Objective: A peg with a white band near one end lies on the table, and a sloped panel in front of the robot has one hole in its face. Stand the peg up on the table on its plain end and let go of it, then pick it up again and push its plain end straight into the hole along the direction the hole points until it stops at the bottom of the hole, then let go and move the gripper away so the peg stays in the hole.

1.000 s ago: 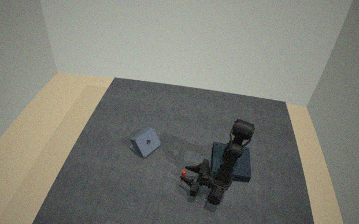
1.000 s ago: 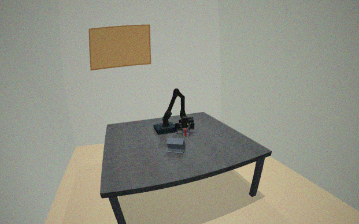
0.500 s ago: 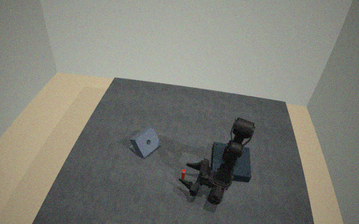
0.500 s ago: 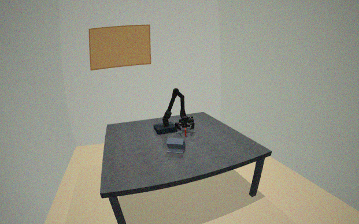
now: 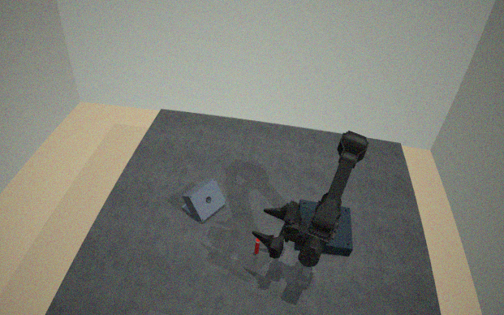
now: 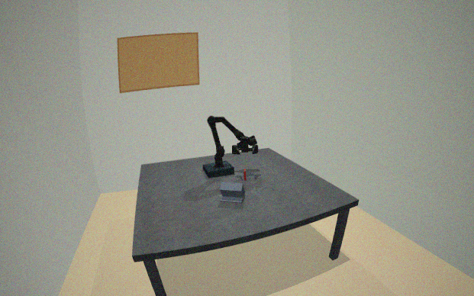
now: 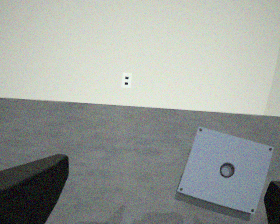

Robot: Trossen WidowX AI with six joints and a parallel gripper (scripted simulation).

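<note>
My gripper tip is 14 cm above the red peg, 1 cm to the left of it and 1 cm past it. Also, from my gripper tip: sloped panel: 22 cm ahead, 18 cm to the right, 15 cm below.
</note>
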